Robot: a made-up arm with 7 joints. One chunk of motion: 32 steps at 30 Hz.
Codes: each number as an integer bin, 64 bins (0 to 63) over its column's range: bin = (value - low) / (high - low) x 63, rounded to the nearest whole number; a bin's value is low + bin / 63 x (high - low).
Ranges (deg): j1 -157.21..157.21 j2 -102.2..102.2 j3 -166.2..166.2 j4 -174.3..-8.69 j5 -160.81..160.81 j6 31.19..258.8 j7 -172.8..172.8
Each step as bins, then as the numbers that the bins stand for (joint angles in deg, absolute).
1 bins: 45 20 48 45 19 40 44
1 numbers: 67.38 -37.31 87.06 -56.01 -63.81 175.70 68.57
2 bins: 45 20 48 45 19 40 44
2 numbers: 67.38 -37.31 87.06 -56.01 -63.81 175.70 68.57
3 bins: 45 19 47 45 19 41 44
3 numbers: 67.38 -40.56 81.78 -56.01 -63.81 179.32 68.57
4 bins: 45 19 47 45 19 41 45
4 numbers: 67.38 -40.56 81.78 -56.01 -63.81 179.32 74.06
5 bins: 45 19 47 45 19 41 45
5 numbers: 67.38 -40.56 81.78 -56.01 -63.81 179.32 74.06
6 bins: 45 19 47 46 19 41 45
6 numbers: 67.38 -40.56 81.78 -53.38 -63.81 179.32 74.06
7 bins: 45 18 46 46 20 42 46
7 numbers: 67.38 -43.80 76.50 -53.38 -58.71 182.93 79.54
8 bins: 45 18 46 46 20 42 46
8 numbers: 67.38 -43.80 76.50 -53.38 -58.71 182.93 79.54
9 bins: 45 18 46 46 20 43 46
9 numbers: 67.38 -43.80 76.50 -53.38 -58.71 186.54 79.54
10 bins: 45 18 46 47 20 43 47
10 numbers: 67.38 -43.80 76.50 -50.75 -58.71 186.54 85.03
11 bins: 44 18 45 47 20 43 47
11 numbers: 62.38 -43.80 71.23 -50.75 -58.71 186.54 85.03
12 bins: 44 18 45 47 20 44 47
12 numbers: 62.38 -43.80 71.23 -50.75 -58.71 190.16 85.03
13 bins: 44 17 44 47 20 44 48
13 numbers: 62.38 -47.04 65.95 -50.75 -58.71 190.16 90.51
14 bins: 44 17 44 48 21 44 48
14 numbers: 62.38 -47.04 65.95 -48.12 -53.60 190.16 90.51
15 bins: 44 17 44 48 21 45 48
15 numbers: 62.38 -47.04 65.95 -48.12 -53.60 193.77 90.51
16 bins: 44 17 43 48 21 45 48
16 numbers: 62.38 -47.04 60.68 -48.12 -53.60 193.77 90.51
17 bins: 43 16 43 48 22 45 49
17 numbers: 57.39 -50.29 60.68 -48.12 -48.50 193.77 96.00
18 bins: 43 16 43 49 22 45 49
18 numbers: 57.39 -50.29 60.68 -45.49 -48.50 193.77 96.00
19 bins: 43 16 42 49 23 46 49
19 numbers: 57.39 -50.29 55.40 -45.49 -43.39 197.38 96.00
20 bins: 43 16 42 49 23 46 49
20 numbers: 57.39 -50.29 55.40 -45.49 -43.39 197.38 96.00
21 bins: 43 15 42 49 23 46 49
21 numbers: 57.39 -53.53 55.40 -45.49 -43.39 197.38 96.00
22 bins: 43 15 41 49 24 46 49
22 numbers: 57.39 -53.53 50.12 -45.49 -38.29 197.38 96.00
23 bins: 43 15 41 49 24 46 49
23 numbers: 57.39 -53.53 50.12 -45.49 -38.29 197.38 96.00
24 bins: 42 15 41 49 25 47 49
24 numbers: 52.40 -53.53 50.12 -45.49 -33.18 200.99 96.00
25 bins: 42 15 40 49 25 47 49
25 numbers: 52.40 -53.53 44.85 -45.49 -33.18 200.99 96.00
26 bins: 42 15 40 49 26 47 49
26 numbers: 52.40 -53.53 44.85 -45.49 -28.08 200.99 96.00
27 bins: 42 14 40 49 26 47 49
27 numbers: 52.40 -56.78 44.85 -45.49 -28.08 200.99 96.00
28 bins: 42 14 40 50 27 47 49
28 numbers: 52.40 -56.78 44.85 -42.86 -22.97 200.99 96.00
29 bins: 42 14 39 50 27 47 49
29 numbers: 52.40 -56.78 39.57 -42.86 -22.97 200.99 96.00
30 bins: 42 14 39 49 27 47 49
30 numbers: 52.40 -56.78 39.57 -45.49 -22.97 200.99 96.00
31 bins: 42 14 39 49 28 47 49
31 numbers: 52.40 -56.78 39.57 -45.49 -17.87 200.99 96.00
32 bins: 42 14 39 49 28 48 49
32 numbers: 52.40 -56.78 39.57 -45.49 -17.87 204.61 96.00
